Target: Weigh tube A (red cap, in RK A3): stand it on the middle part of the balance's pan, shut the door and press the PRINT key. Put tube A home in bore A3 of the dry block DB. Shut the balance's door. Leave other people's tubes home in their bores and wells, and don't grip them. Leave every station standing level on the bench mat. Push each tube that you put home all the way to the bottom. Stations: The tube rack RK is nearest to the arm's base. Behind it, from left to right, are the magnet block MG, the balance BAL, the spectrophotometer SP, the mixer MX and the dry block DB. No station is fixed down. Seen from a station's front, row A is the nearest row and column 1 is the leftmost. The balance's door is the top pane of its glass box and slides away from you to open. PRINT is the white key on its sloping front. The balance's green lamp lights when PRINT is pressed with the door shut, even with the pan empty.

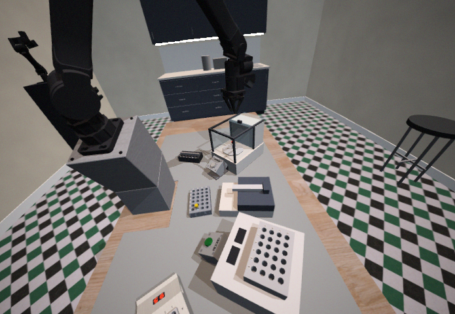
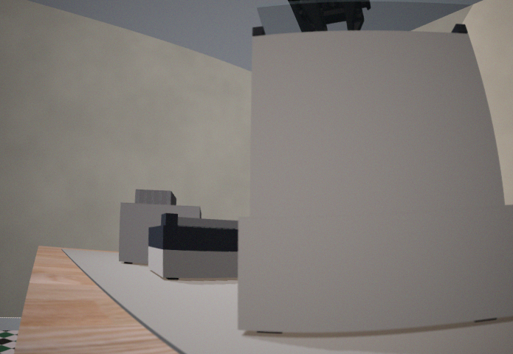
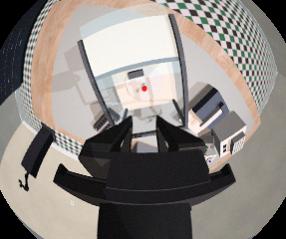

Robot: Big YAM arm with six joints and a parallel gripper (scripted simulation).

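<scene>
My gripper is now 80 mm above the balance door, 50 mm to the right of it and 50 mm short of it. The rest, counted from my hand: magnet block: 270 mm below, 270 mm behind, 50 mm to the left; spectrophotometer: 290 mm to the right, 220 mm below, 10 mm ahead; tube rack: 270 mm to the right, 270 mm below, 190 mm behind.
</scene>
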